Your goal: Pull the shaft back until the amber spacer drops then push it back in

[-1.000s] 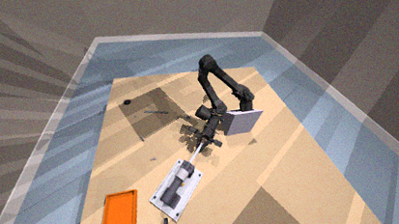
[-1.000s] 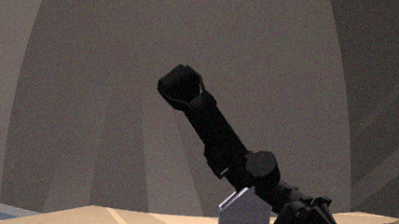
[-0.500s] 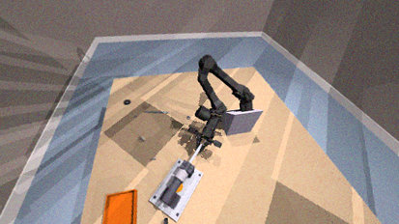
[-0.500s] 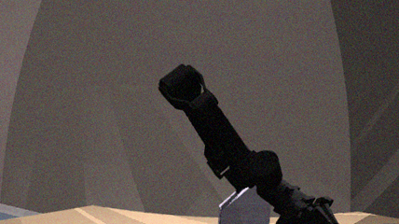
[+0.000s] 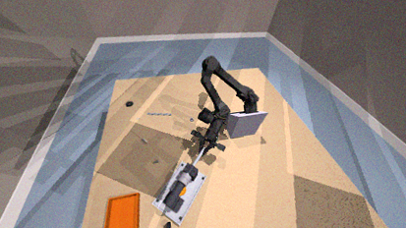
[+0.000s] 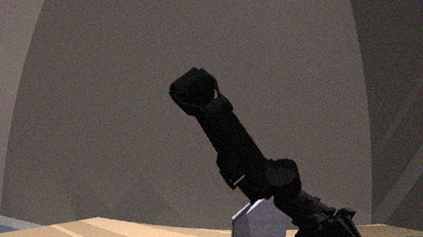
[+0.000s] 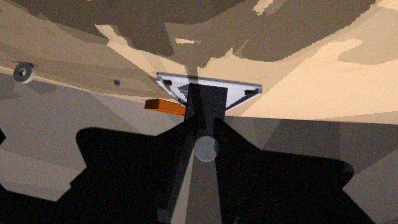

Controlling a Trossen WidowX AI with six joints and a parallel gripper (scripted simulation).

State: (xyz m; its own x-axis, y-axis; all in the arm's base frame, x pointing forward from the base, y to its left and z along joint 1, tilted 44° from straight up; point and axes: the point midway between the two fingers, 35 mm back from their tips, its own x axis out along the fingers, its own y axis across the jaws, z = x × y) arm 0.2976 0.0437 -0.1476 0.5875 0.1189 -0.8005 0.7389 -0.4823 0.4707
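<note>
The grey shaft is 40 mm to the left of my gripper tip, 40 mm ahead of it and 20 mm above it. Round my gripper tip: orange tray 360 mm ahead, 210 mm to the left, 50 mm below.
</note>
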